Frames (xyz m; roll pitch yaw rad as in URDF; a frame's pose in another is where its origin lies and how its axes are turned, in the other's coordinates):
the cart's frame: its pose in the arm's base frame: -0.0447 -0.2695 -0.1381 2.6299 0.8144 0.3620
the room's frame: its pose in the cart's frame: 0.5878 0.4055 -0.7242 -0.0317 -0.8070 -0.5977
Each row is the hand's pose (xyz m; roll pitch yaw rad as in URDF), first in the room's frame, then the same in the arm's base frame.
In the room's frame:
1: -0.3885 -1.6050 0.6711 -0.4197 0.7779 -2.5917
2: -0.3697 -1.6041 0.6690 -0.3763 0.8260 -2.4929
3: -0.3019 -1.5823 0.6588 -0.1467 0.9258 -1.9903
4: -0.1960 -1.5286 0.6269 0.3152 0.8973 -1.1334
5: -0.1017 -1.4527 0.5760 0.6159 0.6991 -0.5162
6: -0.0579 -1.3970 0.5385 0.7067 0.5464 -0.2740
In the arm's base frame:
1: -0.7403 0.1593 0.7057 -0.9078 -0.5683 1.5164
2: -0.7422 0.1592 0.6868 -0.9558 -0.4919 1.5566
3: -0.7312 0.1539 0.6159 -1.1711 -0.1938 1.7182
4: -0.6900 0.1522 0.5001 -1.3948 0.3056 1.8468
5: -0.6194 0.1597 0.3896 -1.5272 0.7730 1.8806
6: -0.5627 0.1676 0.3334 -1.5734 1.0215 1.8872

